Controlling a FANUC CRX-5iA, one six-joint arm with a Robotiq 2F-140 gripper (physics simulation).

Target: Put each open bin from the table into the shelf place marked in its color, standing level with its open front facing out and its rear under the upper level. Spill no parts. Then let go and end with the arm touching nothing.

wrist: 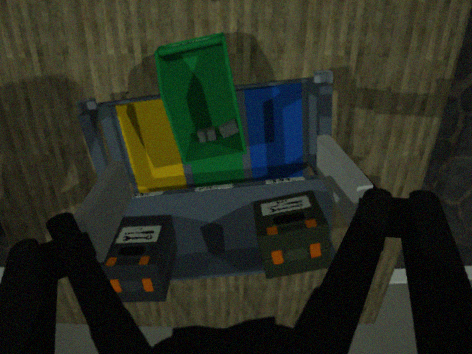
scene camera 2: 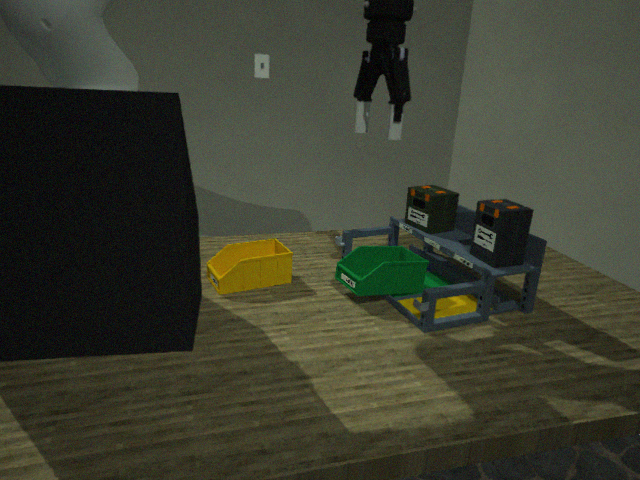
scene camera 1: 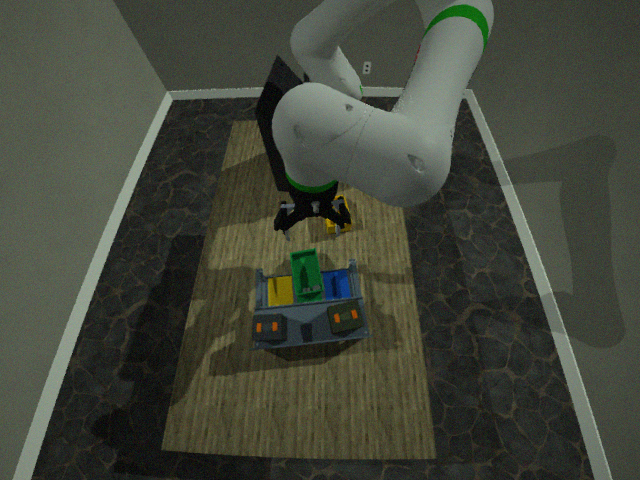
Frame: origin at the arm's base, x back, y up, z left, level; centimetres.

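Seen in the pictures: gripper, fingertip midpoint: (wrist: 221, 166) (scene camera 2: 376, 135) (scene camera 1: 312, 234); arm's base, origin of the base link: (scene camera 2: 88, 170).
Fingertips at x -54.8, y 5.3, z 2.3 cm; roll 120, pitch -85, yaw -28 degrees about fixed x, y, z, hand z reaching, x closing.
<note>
Offsets run from my fingertips to a thing's top centre. "pt": to the spot under its first point.
A green bin @(dx -2.0, dy -24.3, dz -3.8 cm) (scene camera 1: 306, 271) (scene camera 2: 382, 276) (wrist: 220, 85) rests partly on the front of the grey shelf (scene camera 1: 294, 330) (scene camera 2: 484, 294) (wrist: 190, 230), over its green place. It is turned slightly, and its low open front sticks out above the table. Small grey parts (scene camera 1: 310, 289) (wrist: 228, 129) lie near its rear. A yellow bin @(pt dx +16.4, dy -28.3, dz +6.6 cm) (scene camera 1: 330, 227) (scene camera 2: 263, 273) stands upright on the table before the shelf. The yellow place (scene camera 1: 279, 290) (scene camera 2: 454, 306) (wrist: 150, 145) and blue place (scene camera 1: 337, 284) (wrist: 275, 130) hold no bin. My gripper (scene camera 1: 312, 235) (scene camera 2: 378, 133) (wrist: 221, 166) is open and empty, high above, touching nothing.
A dark grey toolbox @(dx -23.2, dy -11.9, dz -14.3 cm) (scene camera 1: 269, 327) (scene camera 2: 501, 232) (wrist: 142, 257) and a dark green toolbox @(dx -20.7, dy -14.4, dz +8.8 cm) (scene camera 1: 345, 316) (scene camera 2: 431, 209) (wrist: 292, 235) stand on the shelf's upper level. Side rails flank the lower level. A large black block (scene camera 2: 98, 222) fills the left of scene camera 2.
</note>
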